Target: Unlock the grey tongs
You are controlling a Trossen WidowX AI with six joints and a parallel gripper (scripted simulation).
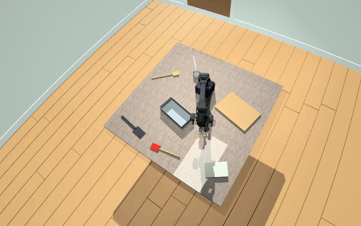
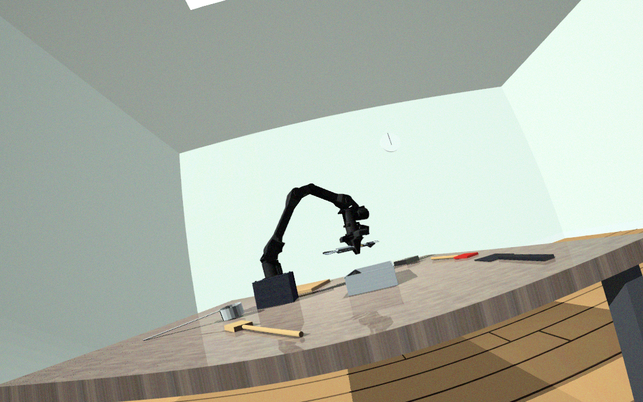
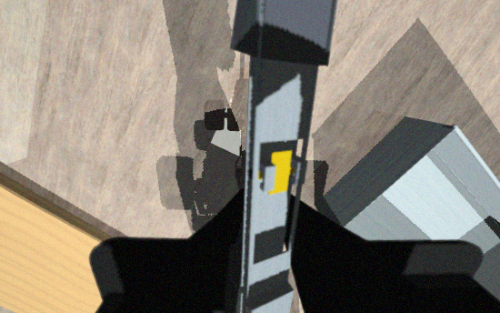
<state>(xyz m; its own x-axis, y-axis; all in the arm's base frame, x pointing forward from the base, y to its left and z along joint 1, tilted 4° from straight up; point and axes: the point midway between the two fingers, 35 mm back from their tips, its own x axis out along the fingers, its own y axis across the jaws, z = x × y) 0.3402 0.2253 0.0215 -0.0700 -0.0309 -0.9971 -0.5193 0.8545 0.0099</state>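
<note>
Right now my gripper tip is 4 cm below the yellow lock piece, 3 cm short of it and 2 cm to the right of it. The rest, counted from my gripper tip: pale block: 33 cm to the left, 23 cm ahead, 10 cm below; then grey roasting tin: 27 cm to the right, 9 cm below, 3 cm ahead; then wooden board: 34 cm behind, 16 cm to the left, 11 cm below.
</note>
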